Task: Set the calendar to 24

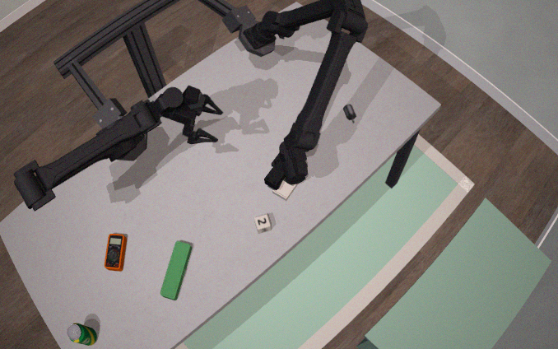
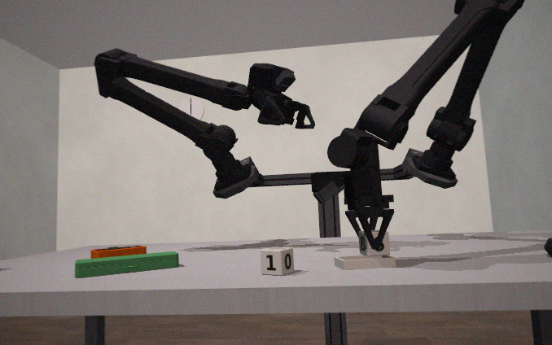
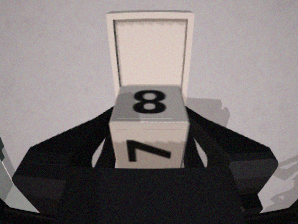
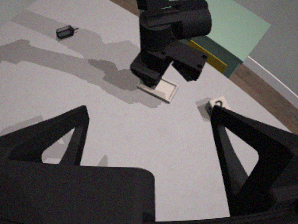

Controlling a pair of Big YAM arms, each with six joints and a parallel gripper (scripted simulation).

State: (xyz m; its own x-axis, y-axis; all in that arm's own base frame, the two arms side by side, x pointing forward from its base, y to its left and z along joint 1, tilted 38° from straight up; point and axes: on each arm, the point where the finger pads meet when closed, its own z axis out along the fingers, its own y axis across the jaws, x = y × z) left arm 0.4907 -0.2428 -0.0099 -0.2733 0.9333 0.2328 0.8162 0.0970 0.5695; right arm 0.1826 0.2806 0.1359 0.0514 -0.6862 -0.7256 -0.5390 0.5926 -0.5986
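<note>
The calendar tray is 30 mm below my left hand and 20 mm to the right of it. From my left hand the other things lie so: green box 500 mm to the right, 40 mm behind, 30 mm below; dark object 360 mm to the left, 30 mm behind, 20 mm below.
</note>
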